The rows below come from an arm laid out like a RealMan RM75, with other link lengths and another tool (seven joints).
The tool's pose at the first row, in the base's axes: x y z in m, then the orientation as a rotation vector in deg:
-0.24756, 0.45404, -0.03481, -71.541, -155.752, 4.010
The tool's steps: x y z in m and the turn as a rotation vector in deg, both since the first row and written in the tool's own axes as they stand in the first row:
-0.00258, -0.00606, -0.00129, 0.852, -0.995, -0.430
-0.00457, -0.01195, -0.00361, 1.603, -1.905, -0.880
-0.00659, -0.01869, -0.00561, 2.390, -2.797, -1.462
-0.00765, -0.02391, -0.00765, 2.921, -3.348, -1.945
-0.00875, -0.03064, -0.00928, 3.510, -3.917, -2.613
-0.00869, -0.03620, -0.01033, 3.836, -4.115, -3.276
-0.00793, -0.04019, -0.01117, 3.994, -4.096, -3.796
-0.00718, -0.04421, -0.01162, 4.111, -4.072, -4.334
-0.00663, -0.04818, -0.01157, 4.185, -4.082, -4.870
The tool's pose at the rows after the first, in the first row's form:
-0.25025, 0.44811, -0.03320, -71.020, -156.528, 5.757
-0.25303, 0.44271, -0.03053, -70.461, -157.268, 7.318
-0.25649, 0.43674, -0.02808, -69.694, -158.043, 8.908
-0.25941, 0.43249, -0.02564, -69.030, -158.568, 9.939
-0.26350, 0.42723, -0.02346, -68.090, -159.182, 11.043
-0.26755, 0.42363, -0.02183, -67.125, -159.590, 11.540
-0.27090, 0.42158, -0.02050, -66.348, -159.802, 11.679
-0.27433, 0.41952, -0.01955, -65.556, -160.035, 11.758
-0.27767, 0.41735, -0.01912, -64.786, -160.310, 11.801

